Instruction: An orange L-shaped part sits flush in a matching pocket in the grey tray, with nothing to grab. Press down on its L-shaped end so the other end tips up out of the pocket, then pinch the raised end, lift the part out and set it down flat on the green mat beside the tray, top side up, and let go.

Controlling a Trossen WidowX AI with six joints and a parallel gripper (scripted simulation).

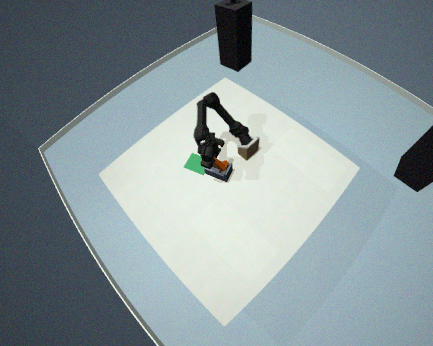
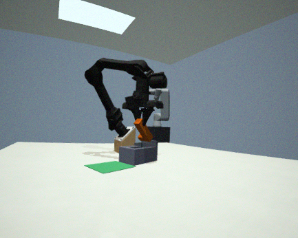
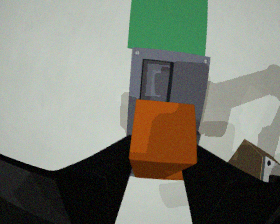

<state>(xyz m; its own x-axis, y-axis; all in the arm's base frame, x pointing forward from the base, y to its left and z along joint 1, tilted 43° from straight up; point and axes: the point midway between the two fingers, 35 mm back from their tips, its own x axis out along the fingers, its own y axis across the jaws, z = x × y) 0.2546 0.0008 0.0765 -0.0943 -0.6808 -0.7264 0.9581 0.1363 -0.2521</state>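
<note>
Right now the green mat is 170 mm below my gripper tip, 140 mm to the right of it and 20 mm ahead of it. The rest, counted from my gripper tip: orange L-shaped part (30 mm to the left, 30 mm below, 20 mm behind).
</note>
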